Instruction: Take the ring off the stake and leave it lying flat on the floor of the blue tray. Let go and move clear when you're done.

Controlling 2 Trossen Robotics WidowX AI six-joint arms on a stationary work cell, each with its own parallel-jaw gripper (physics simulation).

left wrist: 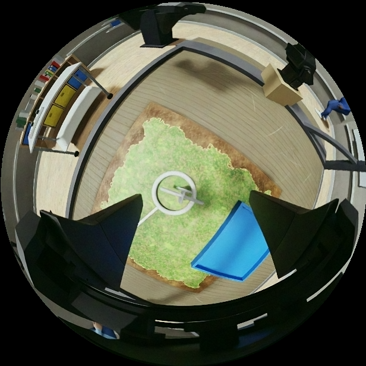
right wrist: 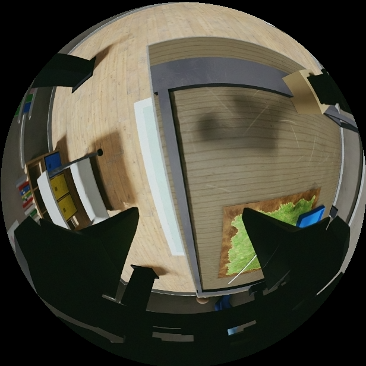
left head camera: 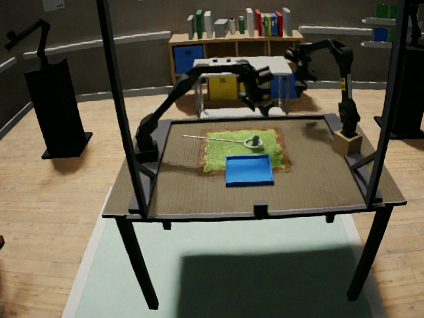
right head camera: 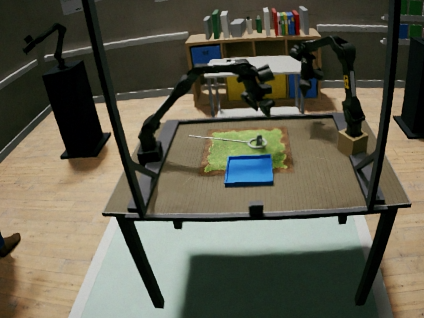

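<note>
The white ring is around the short grey stake on the green mat. A long thin white rod joins the ring and points to the picture's left in the head views. The empty blue tray is in front of the ring. My left gripper is open and empty, high above the ring area. My right gripper is open and empty, raised near the table's back right.
The green and brown mat lies under the ring and reaches the tray. A wooden block is at the right arm's base. Dark frame posts rise at both table sides.
</note>
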